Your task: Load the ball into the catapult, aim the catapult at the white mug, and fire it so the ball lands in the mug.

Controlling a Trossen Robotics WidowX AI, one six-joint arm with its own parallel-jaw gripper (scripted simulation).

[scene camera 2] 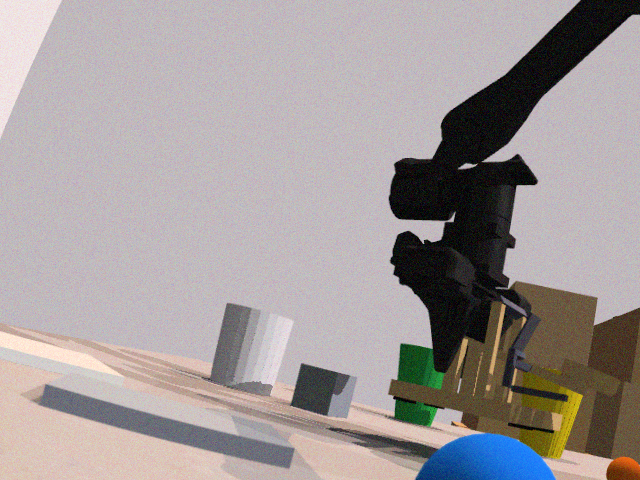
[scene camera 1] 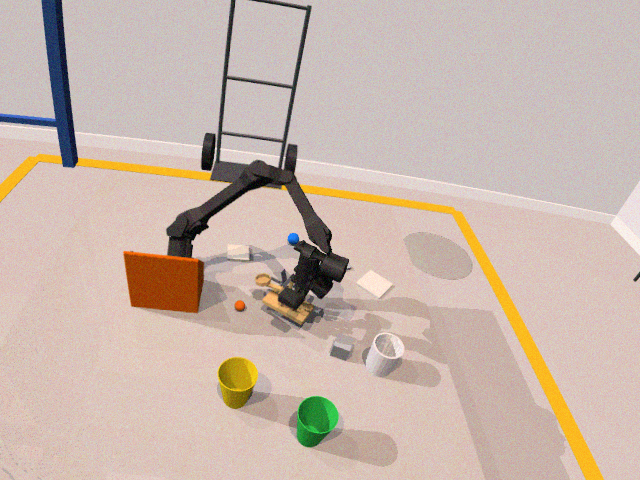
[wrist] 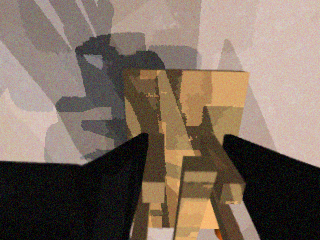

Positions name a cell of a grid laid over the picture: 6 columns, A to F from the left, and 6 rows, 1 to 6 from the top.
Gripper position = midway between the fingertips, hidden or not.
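In the wrist view a white mug is out of frame, and in the wrist view a green cup is out of frame too. The white mug can be seen in scene camera 2 (C5) and in scene camera 1 (D5). The green cup appears in scene camera 2 (D5) and in scene camera 1 (C6). The gripper is visible in the wrist view (D4), in scene camera 1 (C4) and in scene camera 2 (E5).
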